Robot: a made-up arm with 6 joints. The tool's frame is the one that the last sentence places.
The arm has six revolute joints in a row. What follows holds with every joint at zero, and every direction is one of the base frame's. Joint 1 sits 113 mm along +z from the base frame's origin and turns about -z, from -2.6 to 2.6 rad. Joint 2 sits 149 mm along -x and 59 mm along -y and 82 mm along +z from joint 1 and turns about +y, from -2.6 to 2.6 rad. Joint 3 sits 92 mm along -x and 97 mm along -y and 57 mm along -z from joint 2 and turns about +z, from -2.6 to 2.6 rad. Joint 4 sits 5 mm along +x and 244 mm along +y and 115 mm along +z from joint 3 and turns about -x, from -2.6 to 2.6 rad. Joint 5 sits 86 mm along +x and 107 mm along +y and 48 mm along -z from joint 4 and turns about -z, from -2.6 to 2.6 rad. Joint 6 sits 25 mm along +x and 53 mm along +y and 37 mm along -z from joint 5 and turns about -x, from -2.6 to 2.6 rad. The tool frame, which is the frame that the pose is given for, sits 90 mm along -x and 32 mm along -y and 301 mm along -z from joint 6; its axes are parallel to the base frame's.
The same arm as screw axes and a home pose.
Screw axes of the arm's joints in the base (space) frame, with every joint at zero. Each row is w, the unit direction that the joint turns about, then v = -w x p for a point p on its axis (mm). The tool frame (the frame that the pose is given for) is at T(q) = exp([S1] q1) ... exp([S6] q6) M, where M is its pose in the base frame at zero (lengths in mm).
S1: w 0 0 -1 v 0 0 0
S2: w 0 1 0 v -195 0 -149
S3: w 0 0 1 v -156 241 0
S4: w -1 0 0 v 0 -253 88
S5: w 0 0 -1 v -195 -150 0
S6: w -1 0 0 v 0 -168 248
M: xyz -215 216 -133 (mm) quaternion w x y z 1 0 0 0
Joint limits (rad, base to tool): -2.6..2.6 -2.6..2.6 -2.6..2.6 -2.6..2.6 -2.6..2.6 -2.6..2.6

